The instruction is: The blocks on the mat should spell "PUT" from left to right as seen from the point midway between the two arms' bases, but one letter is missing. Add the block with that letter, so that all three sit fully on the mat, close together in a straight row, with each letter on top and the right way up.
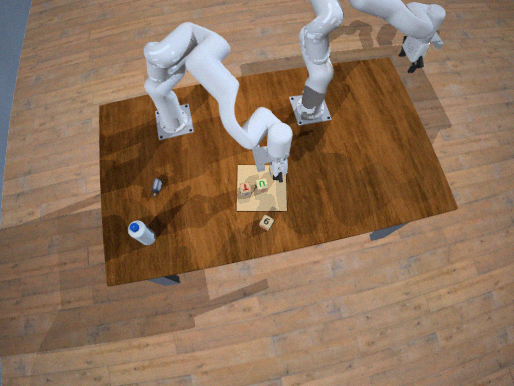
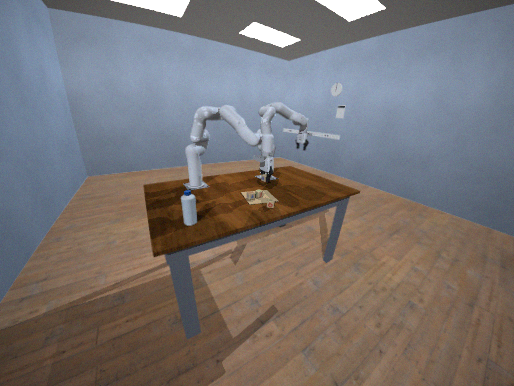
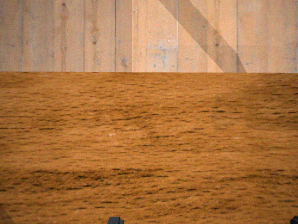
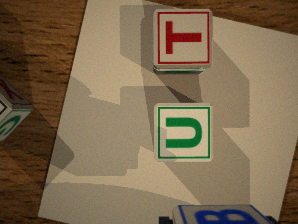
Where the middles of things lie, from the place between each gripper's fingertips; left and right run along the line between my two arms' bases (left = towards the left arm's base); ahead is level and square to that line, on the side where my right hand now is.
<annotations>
The U block (image 4: 182, 132) lies 10 cm below my right hand, 5 cm to the right of it and 1 cm ahead of it. The rest, counted from my right hand: pale mat (image 1: 274, 199) 12 cm below, 5 cm to the right, 1 cm ahead; then T block (image 4: 182, 44) 12 cm to the right, 10 cm below, 2 cm ahead.
I see my left gripper 41 cm short of the U block, 67 cm to the left of it and 22 cm above it. From my left hand the other things lie so: pale mat (41 cm ahead, 67 cm to the right, 25 cm below); T block (41 cm ahead, 74 cm to the right, 22 cm below).
</annotations>
